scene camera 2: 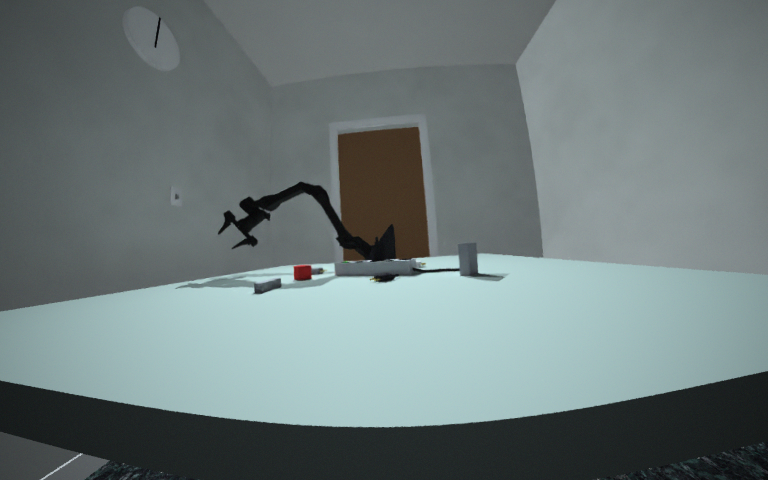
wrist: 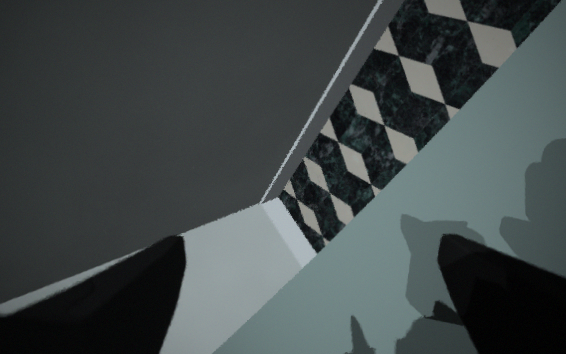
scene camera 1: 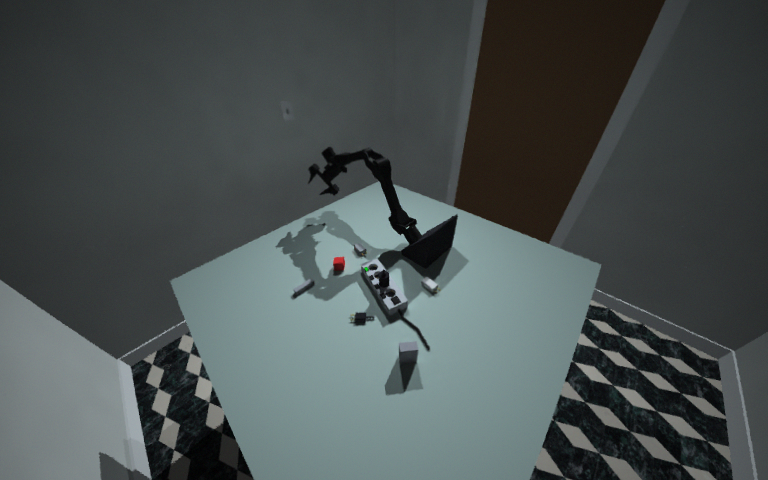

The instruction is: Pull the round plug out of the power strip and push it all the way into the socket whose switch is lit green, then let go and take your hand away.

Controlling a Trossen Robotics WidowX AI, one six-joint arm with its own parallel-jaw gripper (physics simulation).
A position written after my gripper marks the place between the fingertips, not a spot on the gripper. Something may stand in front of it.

I see my gripper [wrist: 314,249] and a power strip [scene camera 2: 393,266].
